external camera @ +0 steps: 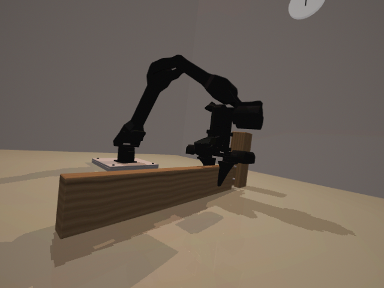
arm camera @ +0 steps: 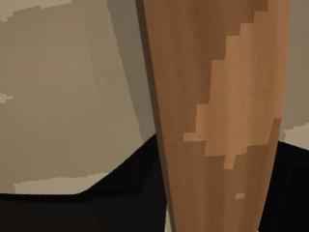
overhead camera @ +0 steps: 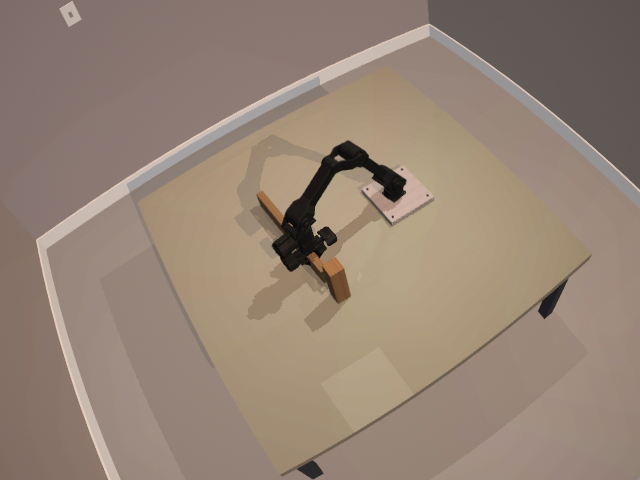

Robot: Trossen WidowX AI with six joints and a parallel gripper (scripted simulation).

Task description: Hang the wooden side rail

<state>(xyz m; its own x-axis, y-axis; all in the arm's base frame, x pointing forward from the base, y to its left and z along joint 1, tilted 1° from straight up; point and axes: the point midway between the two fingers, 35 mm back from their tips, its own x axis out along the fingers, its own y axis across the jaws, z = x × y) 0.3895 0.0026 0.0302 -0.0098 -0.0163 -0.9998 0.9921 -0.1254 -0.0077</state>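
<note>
Right now the headboard post is 1 cm ahead of my gripper tip, 15 cm to the left of it and 6 cm above it.
</note>
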